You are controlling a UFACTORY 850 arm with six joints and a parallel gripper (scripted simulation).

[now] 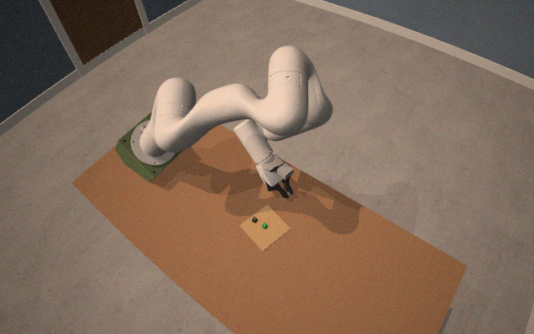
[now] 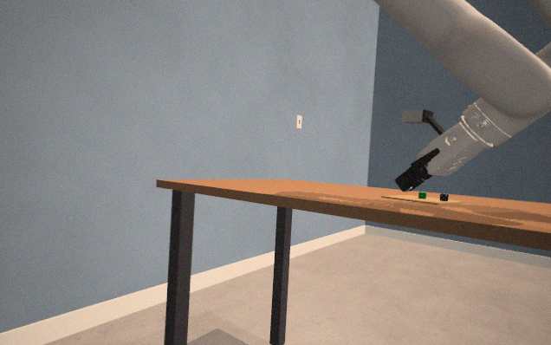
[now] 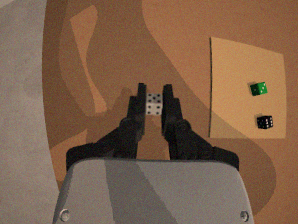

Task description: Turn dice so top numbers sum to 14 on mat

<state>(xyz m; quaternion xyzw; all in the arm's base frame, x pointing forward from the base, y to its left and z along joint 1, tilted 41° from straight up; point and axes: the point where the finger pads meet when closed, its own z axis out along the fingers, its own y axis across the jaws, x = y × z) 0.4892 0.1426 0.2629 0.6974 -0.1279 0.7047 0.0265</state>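
My hand is 5 cm past the black die, 15 cm to the left of it and 4 cm above it. From my hand the other things lie so: white die 1 cm ahead, 2 cm below; then green die 1 cm behind, 15 cm to the right, 4 cm below; then mat 1 cm behind, 15 cm to the right, 5 cm below.
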